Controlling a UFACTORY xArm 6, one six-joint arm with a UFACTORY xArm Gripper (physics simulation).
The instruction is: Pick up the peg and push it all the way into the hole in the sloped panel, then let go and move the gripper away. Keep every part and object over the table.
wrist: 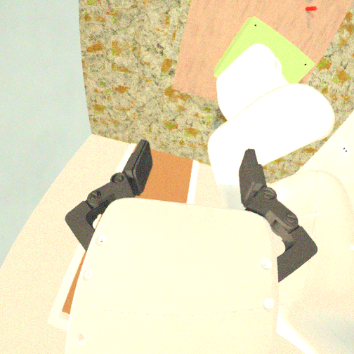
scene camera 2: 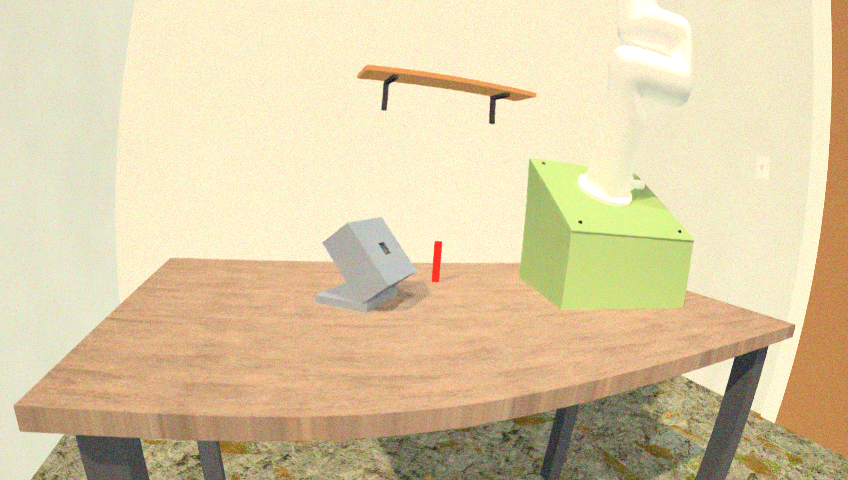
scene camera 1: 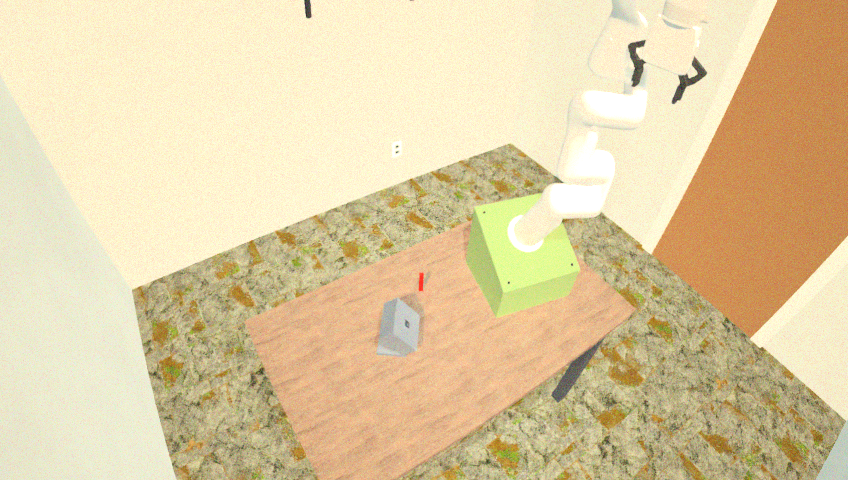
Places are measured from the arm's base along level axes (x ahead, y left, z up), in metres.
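Pixels of known places: gripper, between the fingertips: [scene camera 1: 654, 93]; arm's base, origin of its link: [scene camera 2: 604, 191] [scene camera 1: 525, 234].
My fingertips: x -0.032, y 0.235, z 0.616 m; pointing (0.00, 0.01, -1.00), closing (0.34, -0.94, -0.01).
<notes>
For each thing: its top centre in the pictures, then the offset to it from my fingertips. Level surfaces: height alone.
- red peg, centre of its top: [scene camera 2: 438, 241] [scene camera 1: 421, 274] 0.358 m ahead, 0.328 m right, 0.748 m down
- grey block with the sloped panel, centre of its top: [scene camera 2: 371, 219] [scene camera 1: 398, 315] 0.512 m ahead, 0.183 m right, 0.697 m down
- wooden table, height of its surface: 0.828 m down
The red peg [scene camera 1: 421, 281] [scene camera 2: 436, 261] [wrist: 311, 8] stands upright on the table. The grey block with the sloped panel [scene camera 1: 410, 336] [scene camera 2: 389, 264] stands on a flat base beside the peg. Its small square hole [scene camera 1: 407, 324] [scene camera 2: 384, 248] shows dark and empty in the sloped face. My gripper [scene camera 1: 655, 92] [wrist: 195, 155] is open and empty. It is high up at the upper right in scene camera 1, above and beyond the green box, far from the peg. The gripper does not show in scene camera 2.
The arm's base sits on a large green box [scene camera 1: 538, 261] [scene camera 2: 624, 270] [wrist: 285, 52] at one end of the wooden table [scene camera 1: 333, 386] [scene camera 2: 238, 356] [wrist: 200, 65]. The peg is between this box and the grey block. A wall shelf [scene camera 2: 446, 81] hangs behind the table.
</notes>
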